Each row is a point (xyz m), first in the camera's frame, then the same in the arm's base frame.
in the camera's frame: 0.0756 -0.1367 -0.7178
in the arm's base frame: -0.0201 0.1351 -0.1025
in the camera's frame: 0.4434 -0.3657 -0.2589
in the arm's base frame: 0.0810 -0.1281 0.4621
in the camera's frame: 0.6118 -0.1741 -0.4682
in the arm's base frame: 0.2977 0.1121 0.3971
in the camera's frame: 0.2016 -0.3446 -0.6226
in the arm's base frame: 0.0705 -0.0716 0.0286
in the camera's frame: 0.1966 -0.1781 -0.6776
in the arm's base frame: 0.0660 0.1003 -0.0059
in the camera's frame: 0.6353 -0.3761 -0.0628
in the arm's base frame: 0.1375 -0.1512 0.7298
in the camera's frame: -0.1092 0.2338 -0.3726
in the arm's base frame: -0.4226 0.4217 0.1131
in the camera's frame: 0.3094 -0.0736 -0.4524
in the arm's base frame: 0.0211 0.1768 0.2519
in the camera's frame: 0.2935 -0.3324 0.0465
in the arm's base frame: -0.2114 -0.1619 0.6358
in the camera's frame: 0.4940 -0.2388 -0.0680
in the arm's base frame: -0.0012 -0.0303 0.6590
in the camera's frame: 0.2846 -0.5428 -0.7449
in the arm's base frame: 0.2395 -0.2370 -0.0437
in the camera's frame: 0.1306 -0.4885 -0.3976
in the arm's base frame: -0.0824 -0.2576 0.1643
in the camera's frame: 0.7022 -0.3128 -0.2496
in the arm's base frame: 0.2809 -0.0511 0.6169
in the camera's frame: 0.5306 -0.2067 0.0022
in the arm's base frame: -0.0139 -0.0068 0.7402
